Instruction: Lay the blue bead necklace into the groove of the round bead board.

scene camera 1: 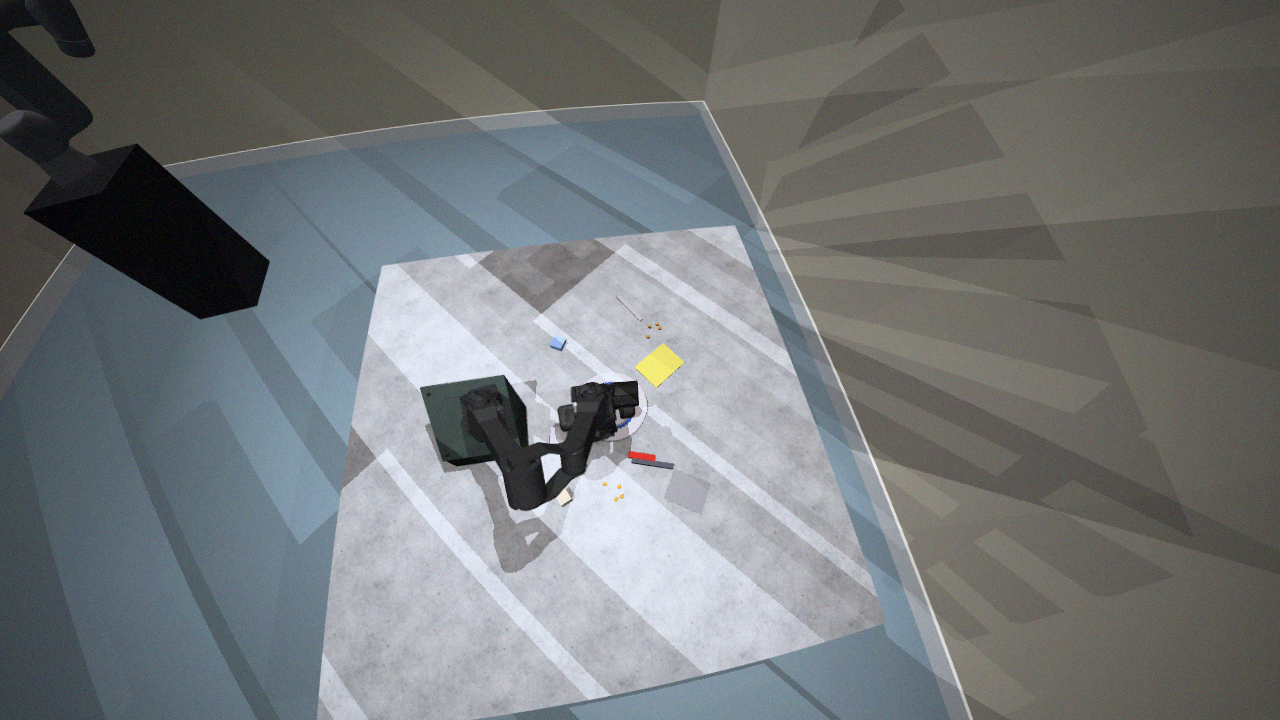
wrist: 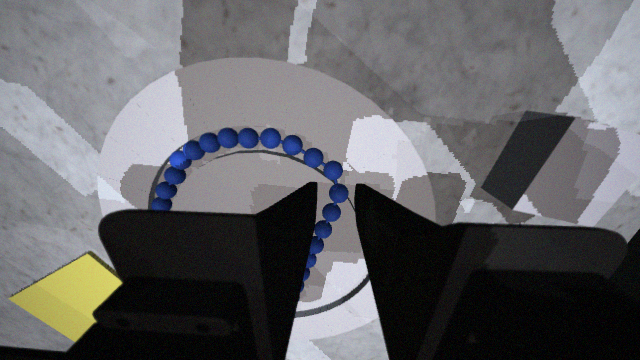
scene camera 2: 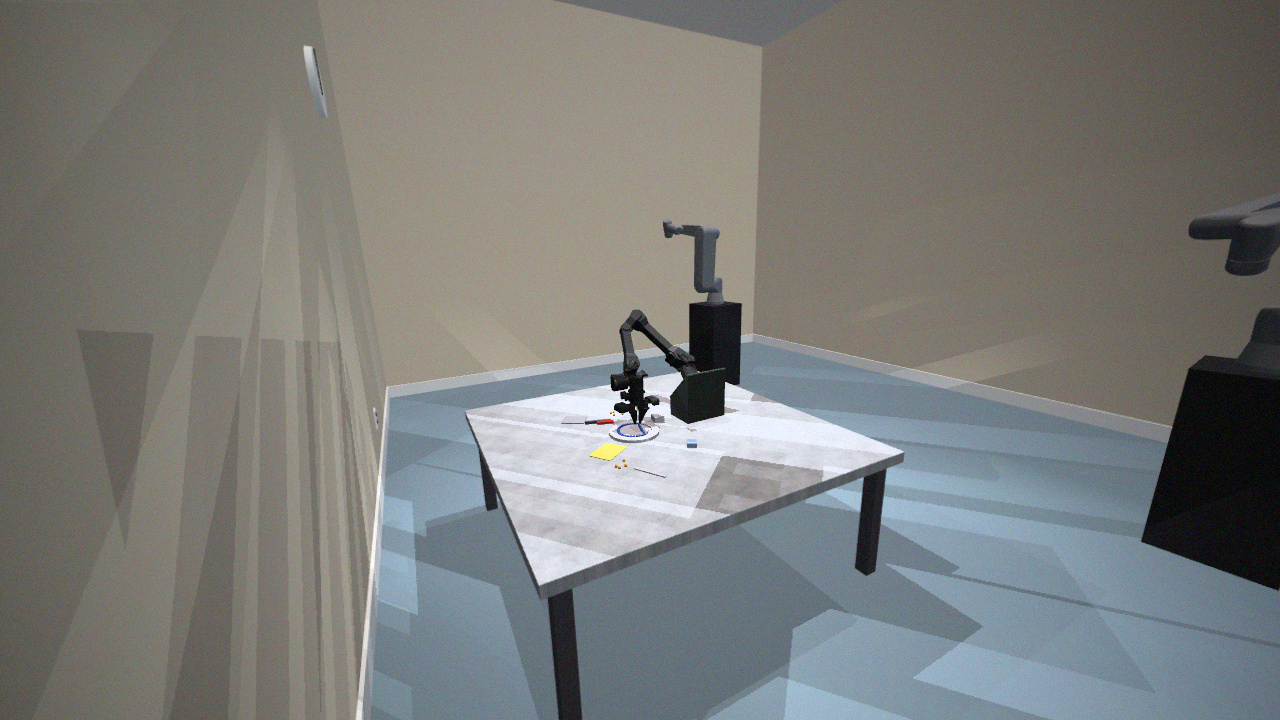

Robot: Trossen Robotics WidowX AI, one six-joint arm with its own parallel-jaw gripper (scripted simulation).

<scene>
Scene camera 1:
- my gripper
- yellow sheet
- grey square
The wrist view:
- my gripper
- yellow sheet
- round white bead board
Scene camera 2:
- my gripper
</scene>
